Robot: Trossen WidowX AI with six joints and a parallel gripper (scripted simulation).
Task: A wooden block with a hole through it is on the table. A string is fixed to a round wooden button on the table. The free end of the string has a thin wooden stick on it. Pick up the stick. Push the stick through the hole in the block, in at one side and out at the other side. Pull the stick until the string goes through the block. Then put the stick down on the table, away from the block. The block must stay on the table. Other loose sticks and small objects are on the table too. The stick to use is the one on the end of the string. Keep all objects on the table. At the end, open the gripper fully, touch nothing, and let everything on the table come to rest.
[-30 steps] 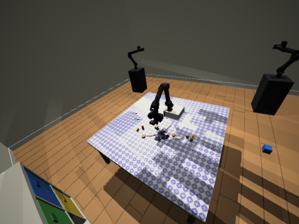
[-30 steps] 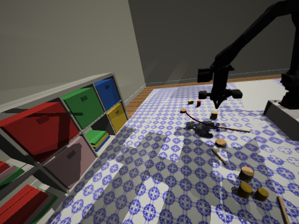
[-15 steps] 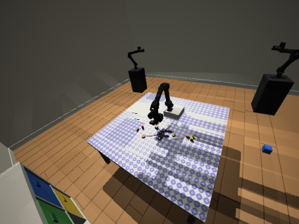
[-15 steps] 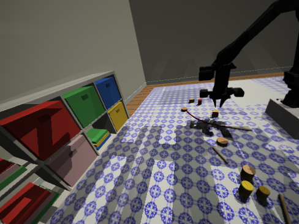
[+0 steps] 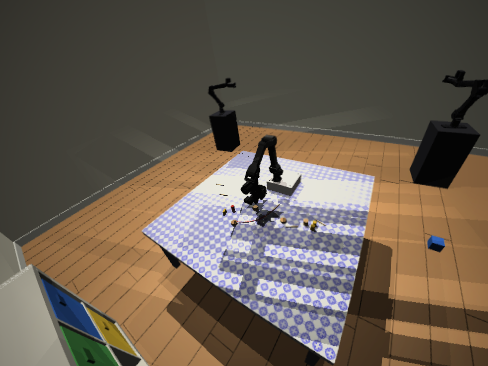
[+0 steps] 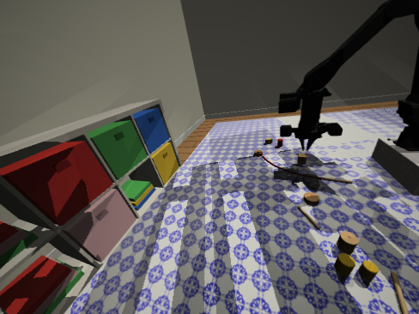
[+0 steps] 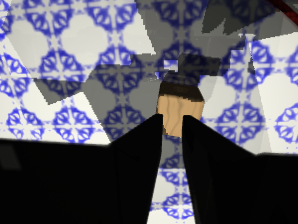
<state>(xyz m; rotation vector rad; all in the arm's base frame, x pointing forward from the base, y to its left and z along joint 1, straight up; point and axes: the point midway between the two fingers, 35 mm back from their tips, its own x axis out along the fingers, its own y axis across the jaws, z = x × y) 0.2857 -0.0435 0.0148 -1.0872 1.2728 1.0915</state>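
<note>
My gripper tip is now 40 mm above the wooden block and 10 mm to the left of it. The rest, counted from my gripper tip: red cylinder (170 mm to the right, 60 mm ahead, 40 mm below); round wooden button (170 mm ahead, 90 mm to the right, 50 mm below); yellow cube (210 mm to the right, 110 mm ahead, 50 mm below).
</note>
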